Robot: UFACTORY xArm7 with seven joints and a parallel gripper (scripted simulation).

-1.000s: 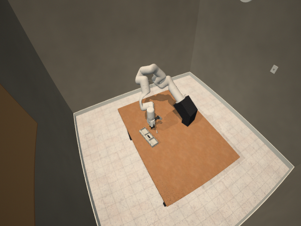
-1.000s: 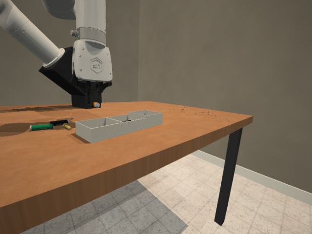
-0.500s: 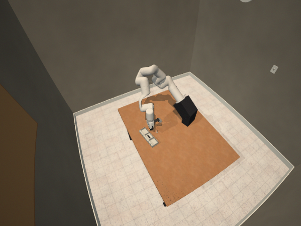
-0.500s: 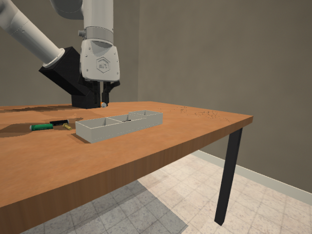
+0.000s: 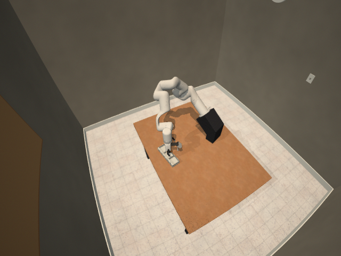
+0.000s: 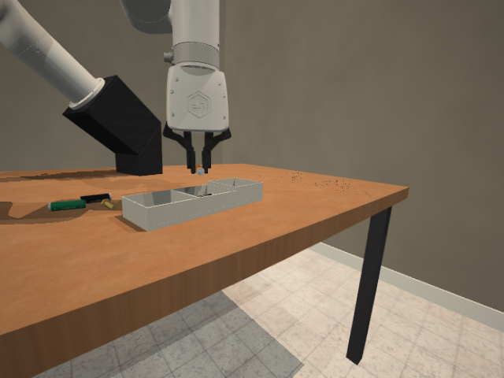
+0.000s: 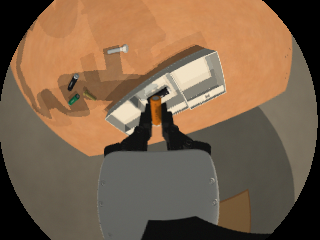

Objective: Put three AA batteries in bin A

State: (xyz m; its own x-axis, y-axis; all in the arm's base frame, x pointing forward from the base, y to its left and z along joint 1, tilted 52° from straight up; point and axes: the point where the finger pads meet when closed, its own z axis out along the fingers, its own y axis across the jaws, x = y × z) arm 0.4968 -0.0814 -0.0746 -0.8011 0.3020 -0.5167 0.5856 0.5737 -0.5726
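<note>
Now: hand 2 cm above the orange battery. Round my hand: three-compartment bin: 6 cm below, 1 cm ahead; yellow piece: 12 cm to the right, 10 cm behind, 8 cm below; pale piece: 10 cm behind, 8 cm below, 1 cm to the left.
</note>
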